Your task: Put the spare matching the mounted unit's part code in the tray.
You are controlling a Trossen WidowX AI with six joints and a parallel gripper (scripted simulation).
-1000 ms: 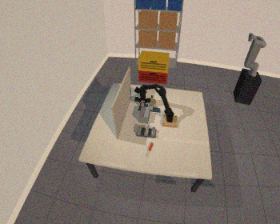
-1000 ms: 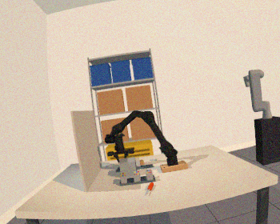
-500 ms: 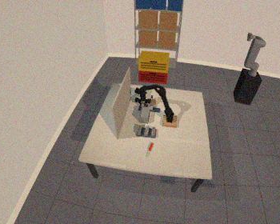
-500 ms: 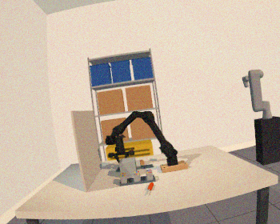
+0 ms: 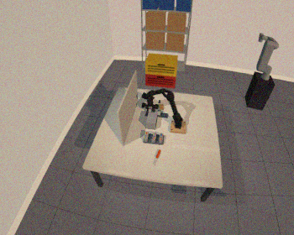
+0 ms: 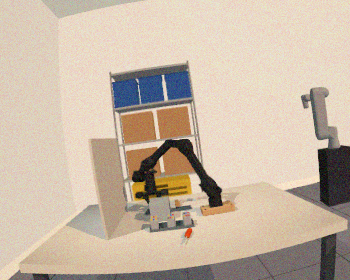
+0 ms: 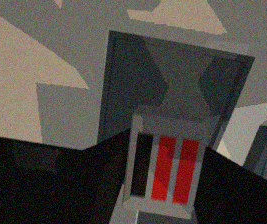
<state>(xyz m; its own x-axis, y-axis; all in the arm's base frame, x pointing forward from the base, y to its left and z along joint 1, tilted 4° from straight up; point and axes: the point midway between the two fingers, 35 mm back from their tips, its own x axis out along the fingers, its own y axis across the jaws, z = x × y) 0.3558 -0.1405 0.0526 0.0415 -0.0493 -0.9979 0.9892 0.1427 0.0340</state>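
Now: the grey tray 20 mm below my gripper tip. Round my gripper tip: dark grey holder: 150 mm behind, 20 mm below; then tan box: 100 mm behind, 130 mm to the right, 10 mm below; then grey mounted unit: 70 mm behind, 170 mm to the left, 30 mm above.
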